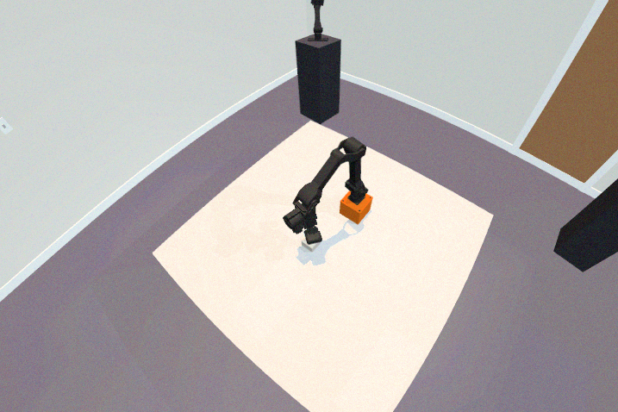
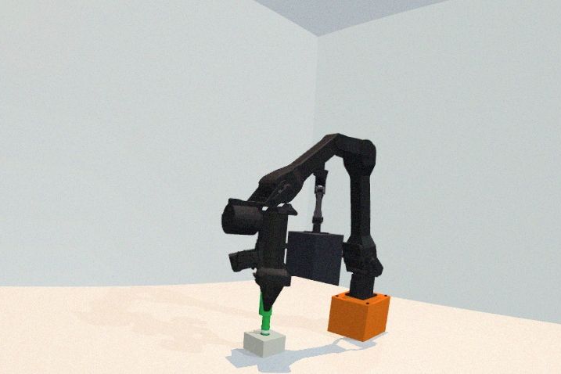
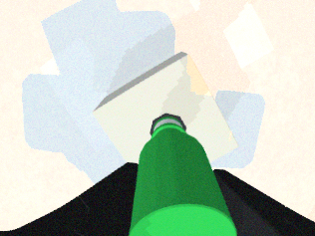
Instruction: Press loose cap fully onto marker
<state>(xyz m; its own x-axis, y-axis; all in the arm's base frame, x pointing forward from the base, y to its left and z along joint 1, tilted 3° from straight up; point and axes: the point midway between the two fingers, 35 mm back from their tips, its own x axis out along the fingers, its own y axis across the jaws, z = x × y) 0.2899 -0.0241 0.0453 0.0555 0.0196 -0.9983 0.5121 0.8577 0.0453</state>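
Right now the green marker is 30 mm below my gripper tip. Round my gripper tip: green cap 10 mm above; holder block 80 mm below.
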